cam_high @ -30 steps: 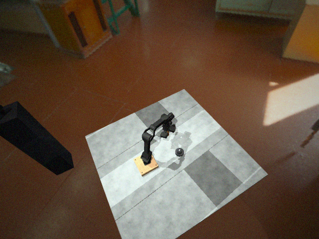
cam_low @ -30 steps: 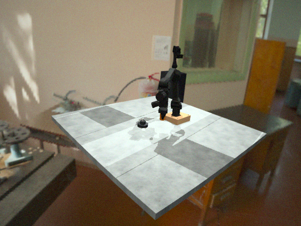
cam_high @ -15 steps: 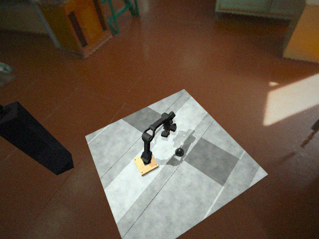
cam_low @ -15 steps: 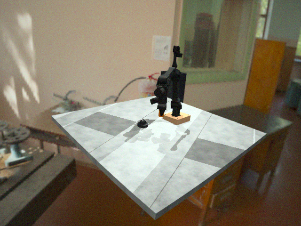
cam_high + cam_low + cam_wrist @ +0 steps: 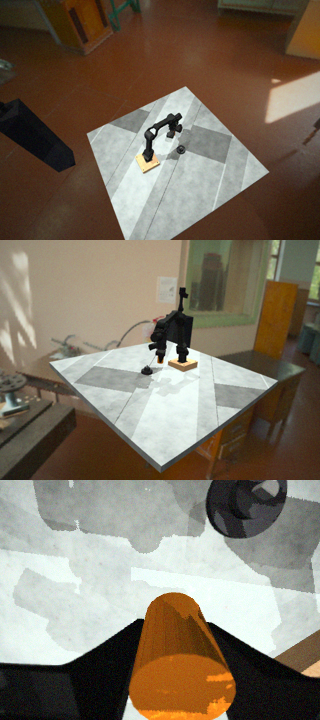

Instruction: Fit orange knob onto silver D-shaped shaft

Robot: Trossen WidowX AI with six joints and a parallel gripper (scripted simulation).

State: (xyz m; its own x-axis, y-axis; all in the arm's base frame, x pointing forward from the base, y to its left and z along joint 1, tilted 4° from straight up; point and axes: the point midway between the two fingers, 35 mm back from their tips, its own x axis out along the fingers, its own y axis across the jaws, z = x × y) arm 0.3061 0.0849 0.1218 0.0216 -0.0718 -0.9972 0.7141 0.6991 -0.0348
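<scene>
My gripper tip is 1 cm short of the dark round pedestal, 13 cm to the left of it and 10 cm above it. The rest, counted from my gripper tip: orange knob (3 cm above).
</scene>
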